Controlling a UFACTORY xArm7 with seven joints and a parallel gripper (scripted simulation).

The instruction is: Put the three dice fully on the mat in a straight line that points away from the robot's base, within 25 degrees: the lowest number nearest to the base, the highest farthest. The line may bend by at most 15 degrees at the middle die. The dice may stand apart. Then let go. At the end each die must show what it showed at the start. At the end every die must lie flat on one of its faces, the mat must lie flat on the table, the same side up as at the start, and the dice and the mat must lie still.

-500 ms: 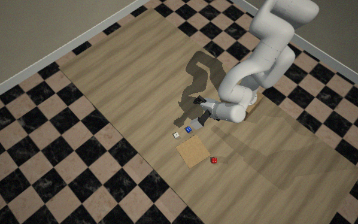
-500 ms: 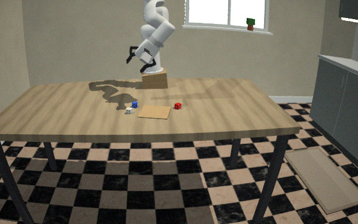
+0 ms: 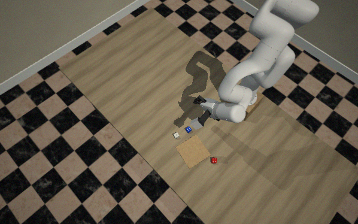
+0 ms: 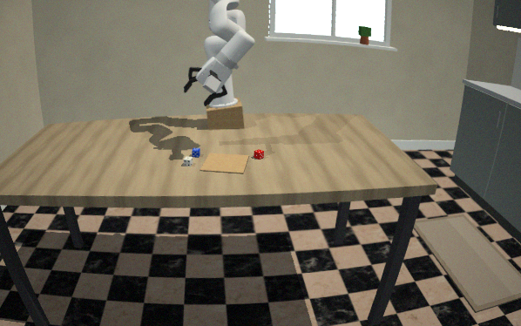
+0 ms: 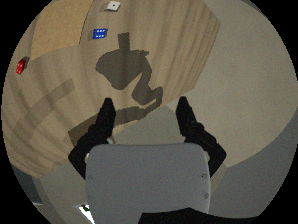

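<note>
The white die is 190 mm below my hand, 140 mm ahead of it and 50 mm to the right of it. Round my hand: blue die: 190 mm below, 70 mm ahead, 10 mm to the right; red die: 200 mm to the left, 190 mm below, 130 mm ahead; tan mat: 200 mm below, 160 mm ahead, 80 mm to the left.
</note>
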